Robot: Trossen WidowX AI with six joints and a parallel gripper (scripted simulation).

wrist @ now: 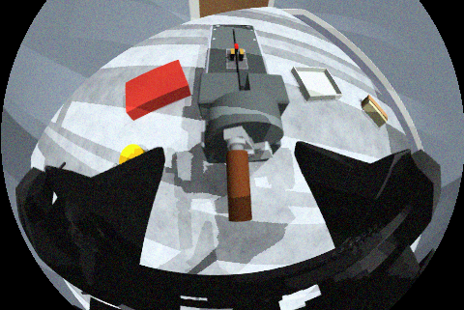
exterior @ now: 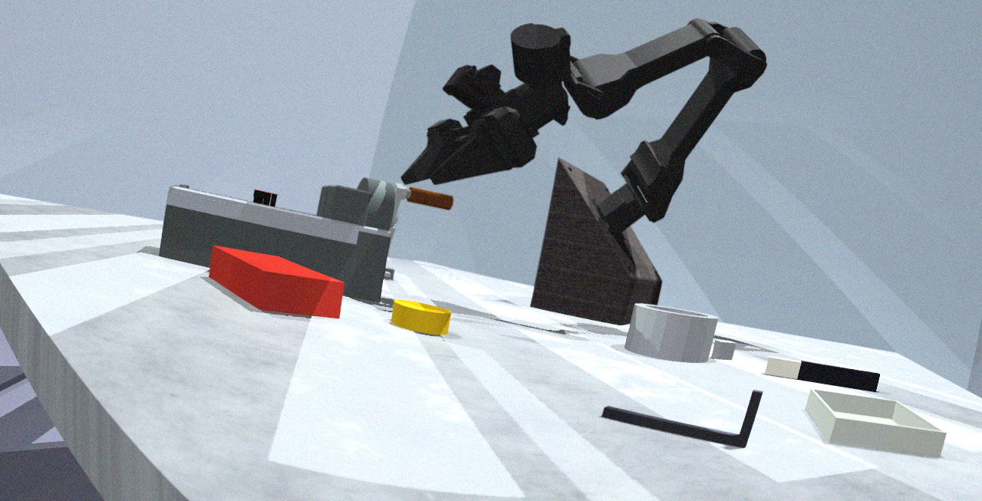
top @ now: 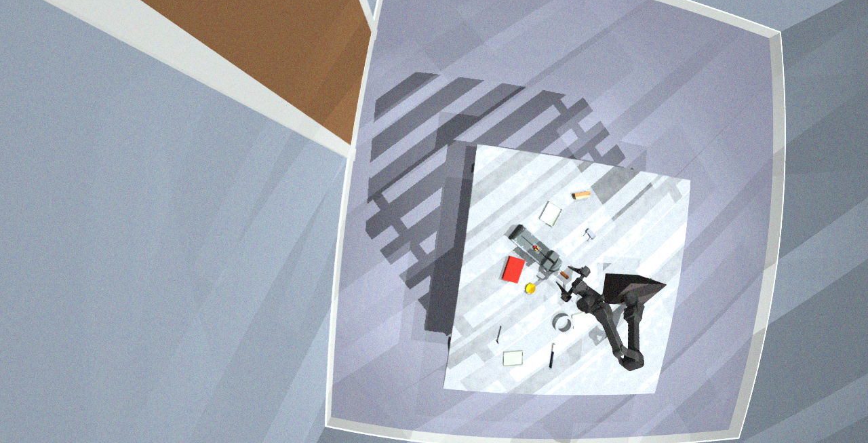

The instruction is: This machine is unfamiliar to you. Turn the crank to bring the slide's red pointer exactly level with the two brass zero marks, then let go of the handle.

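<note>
The brown handle is 20 mm below my gripper tip and 20 mm behind it. From my gripper tip the other things lie so: yellow disc (120 mm to the left, 120 mm below, 90 mm ahead); red pointer (150 mm ahead, 90 mm to the right, 50 mm below); black L-shaped bar (420 mm to the left, 180 mm ahead, 120 mm below).
</note>
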